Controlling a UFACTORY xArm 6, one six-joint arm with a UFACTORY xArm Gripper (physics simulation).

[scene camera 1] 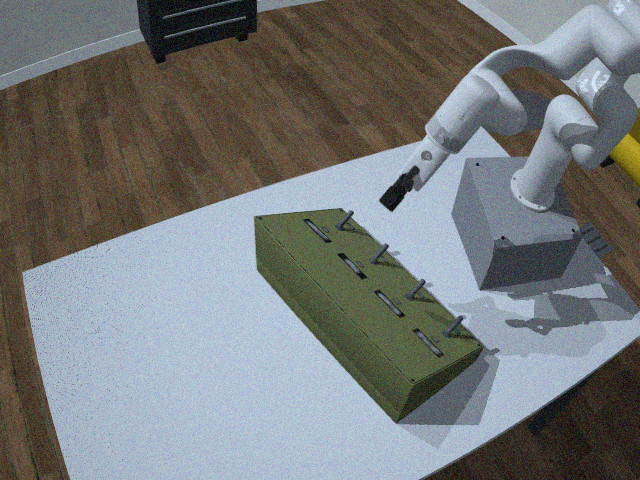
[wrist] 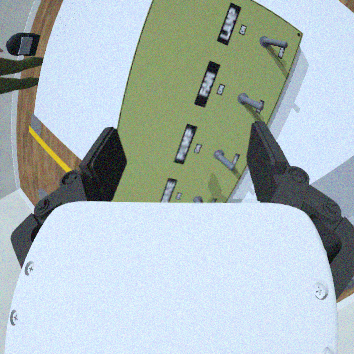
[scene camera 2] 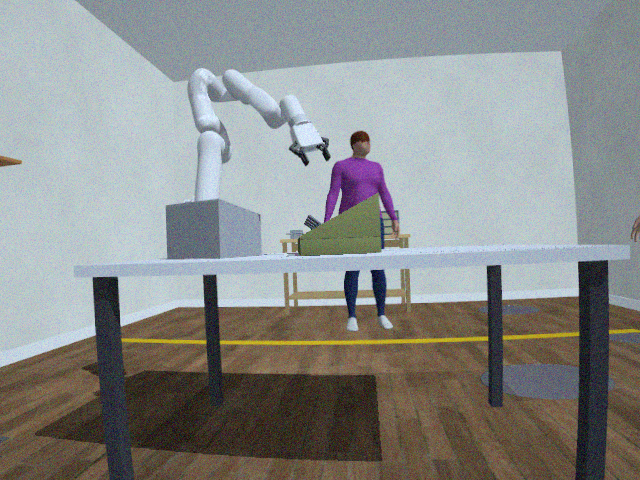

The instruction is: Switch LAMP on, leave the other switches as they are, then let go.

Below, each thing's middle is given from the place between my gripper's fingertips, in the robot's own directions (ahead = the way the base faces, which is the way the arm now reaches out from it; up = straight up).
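You'll find the olive switch panel (scene camera 1: 396, 346) 30 mm to the left of my hand, 50 mm ahead of it and 260 mm below it.
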